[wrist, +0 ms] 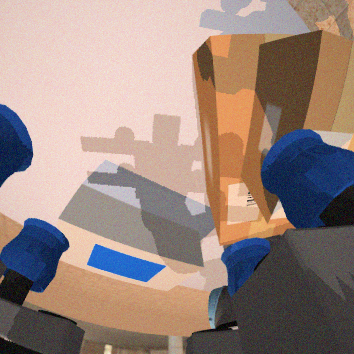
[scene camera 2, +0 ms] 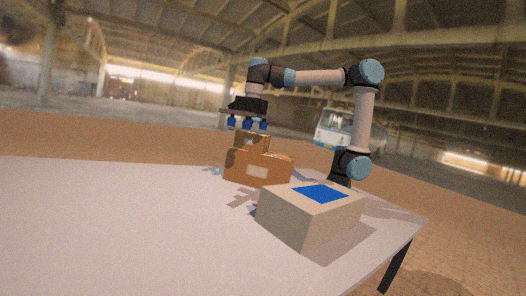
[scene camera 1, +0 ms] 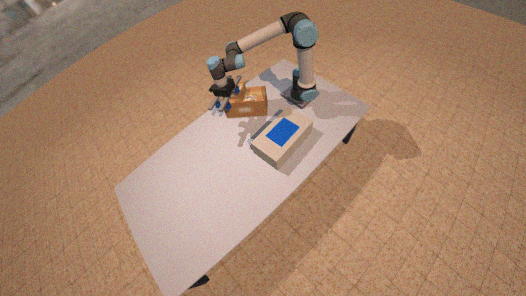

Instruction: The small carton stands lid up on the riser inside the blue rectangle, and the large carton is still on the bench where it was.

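Places are measured from the arm's base along level axes (x ahead, y left, z up), in metres.
Where they show: hand at its tool point: [wrist: 142, 212] [scene camera 2: 247, 127].
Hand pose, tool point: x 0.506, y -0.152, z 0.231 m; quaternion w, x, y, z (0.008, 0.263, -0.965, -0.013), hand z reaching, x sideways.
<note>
Things, the pixels of their top centre, and the offset from my tool point. Level surfaces: height alone.
- small carton at its top centre: [wrist: 344, 151] [scene camera 2: 253, 132] [scene camera 1: 232, 86] dx -0.102, dy -0.106, dz -0.029 m
- large carton at its top centre: [wrist: 275, 168] [scene camera 2: 263, 152] [scene camera 1: 243, 94] dx -0.142, dy -0.056, dz -0.107 m
- bench at its surface level: dz -0.262 m
- beige riser at its top centre: [wrist: 123, 265] [scene camera 2: 321, 192] [scene camera 1: 282, 131] dx -0.117, dy +0.348, dz -0.142 m
- blue rectangle at its top centre: [wrist: 123, 265] [scene camera 2: 321, 192] [scene camera 1: 282, 131] dx -0.117, dy +0.348, dz -0.142 m
The small carton [scene camera 1: 241, 92] [scene camera 2: 245, 140] [wrist: 287, 75] stands on top of one end of the large carton [scene camera 1: 250, 108] [scene camera 2: 240, 169] [wrist: 232, 115], which rests on the bench [scene camera 1: 195, 185] [scene camera 2: 125, 225] [wrist: 100, 65]. My suction gripper [scene camera 1: 227, 99] [scene camera 2: 247, 124] is just above the small carton, its blue cups pointing down. A narrow gap shows under the cups in scene camera 2, and nothing hangs from them. The beige riser [scene camera 1: 270, 151] [scene camera 2: 285, 220] [wrist: 95, 202] carries the blue rectangle [scene camera 1: 282, 132] [scene camera 2: 320, 193] [wrist: 125, 262] on its top. No carton stands on it.
The arm's base [scene camera 1: 302, 92] [scene camera 2: 347, 167] stands at the far end of the bench, behind the riser and the large carton. The riser stands near one long edge, a short way from the large carton. Arm and gripper shadows fall on the bench.
</note>
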